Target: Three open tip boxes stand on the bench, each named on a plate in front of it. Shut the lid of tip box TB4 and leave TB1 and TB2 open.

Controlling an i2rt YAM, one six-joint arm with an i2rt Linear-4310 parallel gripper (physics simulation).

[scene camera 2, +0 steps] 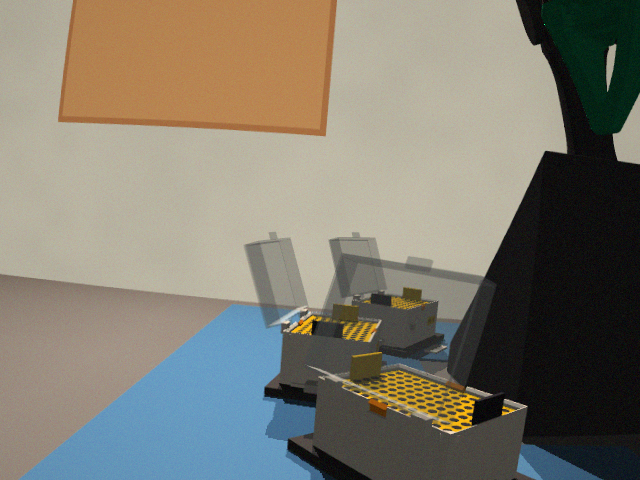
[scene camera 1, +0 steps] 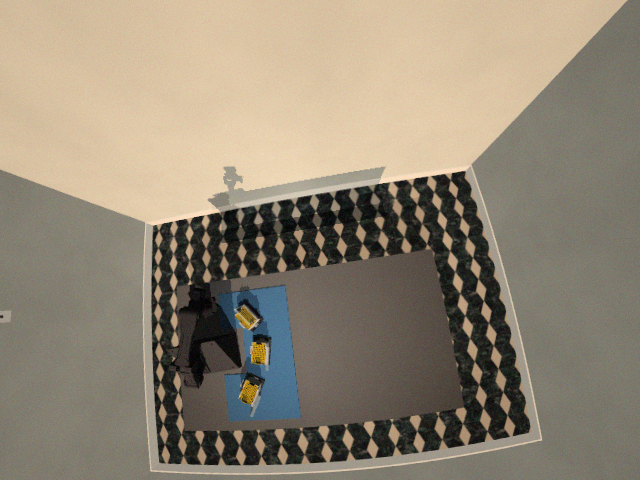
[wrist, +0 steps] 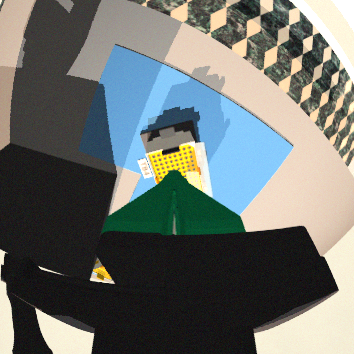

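Seen in the pictures: gripper, fingertip midpoint: (scene camera 2: pixel 606 133) (scene camera 1: pixel 218 305) (wrist: pixel 173 177); arm's base, origin of the base link: (scene camera 2: pixel 631 288) (scene camera 1: pixel 200 362) (wrist: pixel 23 226).
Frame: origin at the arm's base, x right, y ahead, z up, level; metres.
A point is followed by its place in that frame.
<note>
Tip box TB4 (scene camera 1: pixel 248 316) {y 0.299, x -0.264, z -0.003 m} (scene camera 2: pixel 382 449) {y 0.277, x -0.287, z -0.091 m} (wrist: pixel 172 159) is nearest in scene view 2; its plate (wrist: pixel 144 168) {y 0.207, x -0.200, z -0.122 m} reads TB4 in the wrist view. Its clear lid (scene camera 2: pixel 473 330) {y 0.234, x -0.315, z -0.003 m} stands open. The middle tip box (scene camera 1: pixel 260 352) (scene camera 2: pixel 330 356) and the far tip box (scene camera 1: pixel 250 392) (scene camera 2: pixel 405 328) also have raised lids; their names cannot be read. My gripper (scene camera 2: pixel 606 130) {y 0.176, x -0.334, z 0.109 m} (wrist: pixel 173 177) {y 0.176, x -0.334, z 0.109 m} is shut and empty. Its green fingers hang high, apart from the boxes, at the upper right of scene view 2, and cover part of TB4 in the wrist view.
A blue mat (scene camera 1: pixel 284 392) {y 0.465, x 0.194, z -0.124 m} (scene camera 2: pixel 170 397) {y 0.468, x -0.166, z -0.124 m} (wrist: pixel 250 150) {y 0.387, x -0.357, z -0.124 m} lies under the boxes on the grey bench (scene camera 1: pixel 372 330) {y 0.996, x -0.150, z -0.127 m}. The black arm base block (scene camera 2: pixel 573 310) {y 0.119, x -0.147, z -0.011 m} (wrist: pixel 45 200) {y 0.054, x -0.134, z 0.009 m} stands beside the boxes. An orange board (scene camera 2: pixel 196 62) hangs on the wall behind.
</note>
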